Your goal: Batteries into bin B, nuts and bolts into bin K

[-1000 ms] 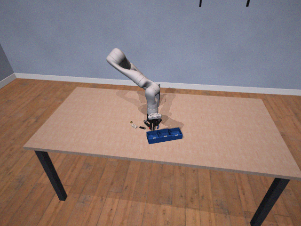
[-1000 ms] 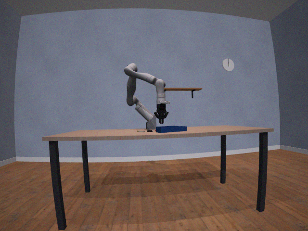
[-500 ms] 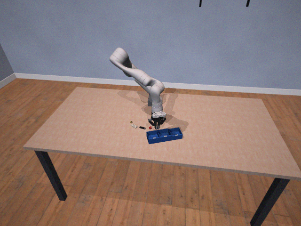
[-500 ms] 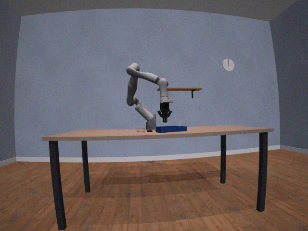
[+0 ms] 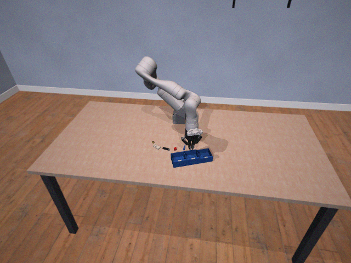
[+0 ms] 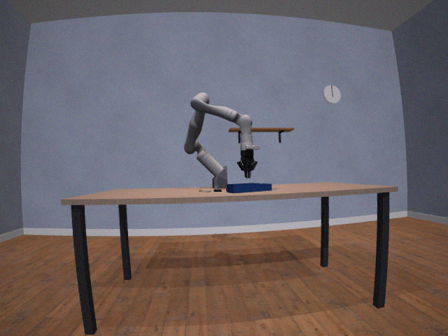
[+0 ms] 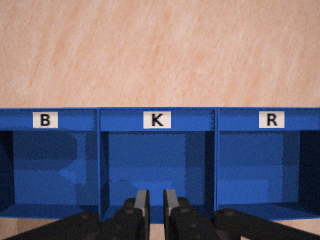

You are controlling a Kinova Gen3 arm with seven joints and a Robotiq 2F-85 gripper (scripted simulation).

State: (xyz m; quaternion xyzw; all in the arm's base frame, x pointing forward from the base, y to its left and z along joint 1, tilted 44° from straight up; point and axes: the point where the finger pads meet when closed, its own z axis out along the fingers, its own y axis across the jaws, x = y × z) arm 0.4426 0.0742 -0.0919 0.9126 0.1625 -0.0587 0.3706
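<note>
My gripper is now 70 mm above the blue bin, 20 mm short of it and 10 mm to the right of it. Round my hand: red die 110 mm to the right, 90 mm below, 70 mm behind; grey nut 90 mm below, 70 mm behind, 10 mm to the left; blue battery 90 mm below, 90 mm behind, 50 mm to the right.
</note>
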